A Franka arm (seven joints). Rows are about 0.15 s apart.
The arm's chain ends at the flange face. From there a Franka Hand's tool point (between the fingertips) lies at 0.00 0.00 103.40 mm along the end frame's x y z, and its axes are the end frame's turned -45 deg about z.
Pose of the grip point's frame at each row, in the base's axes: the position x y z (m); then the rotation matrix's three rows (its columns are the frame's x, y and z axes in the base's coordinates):
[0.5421 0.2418 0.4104], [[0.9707 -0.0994 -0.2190], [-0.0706 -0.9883 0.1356], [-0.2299 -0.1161 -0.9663]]
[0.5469 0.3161 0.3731], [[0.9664 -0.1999 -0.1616], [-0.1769 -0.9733 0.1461], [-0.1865 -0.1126 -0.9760]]
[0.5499 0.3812 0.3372], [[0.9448 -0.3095 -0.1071], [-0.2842 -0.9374 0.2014], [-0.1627 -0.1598 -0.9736]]
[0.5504 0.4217 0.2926], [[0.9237 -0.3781 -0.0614], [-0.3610 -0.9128 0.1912], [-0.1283 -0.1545 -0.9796]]
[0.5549 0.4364 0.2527], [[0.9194 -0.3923 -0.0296], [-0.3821 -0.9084 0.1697], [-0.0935 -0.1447 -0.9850]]
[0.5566 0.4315 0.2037], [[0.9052 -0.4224 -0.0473], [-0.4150 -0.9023 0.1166], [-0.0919 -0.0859 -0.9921]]
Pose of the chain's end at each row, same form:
[0.5647 0.2278 0.5103], [[0.6161 -0.7567 -0.2190], [-0.7488 -0.6489 0.1356], [-0.2447 0.0805 -0.9663]]
[0.5636 0.3010 0.4740], [[0.5420 -0.8247 -0.1616], [-0.8133 -0.5631 0.1461], [-0.2115 0.0523 -0.9760]]
[0.5610 0.3604 0.4379], [[0.4492 -0.8869 -0.1071], [-0.8638 -0.4619 0.2014], [-0.2280 0.0021 -0.9736]]
[0.5567 0.4019 0.3939], [[0.3858 -0.9205 -0.0614], [-0.9007 -0.3902 0.1912], [-0.2000 -0.0185 -0.9796]]
[0.5580 0.4189 0.3545], [[0.3727 -0.9275 -0.0296], [-0.9125 -0.3722 0.1697], [-0.1684 -0.0362 -0.9850]]
[0.5615 0.4194 0.3063], [[0.3414 -0.9388 -0.0473], [-0.9315 -0.3446 0.1166], [-0.1257 0.0042 -0.9921]]

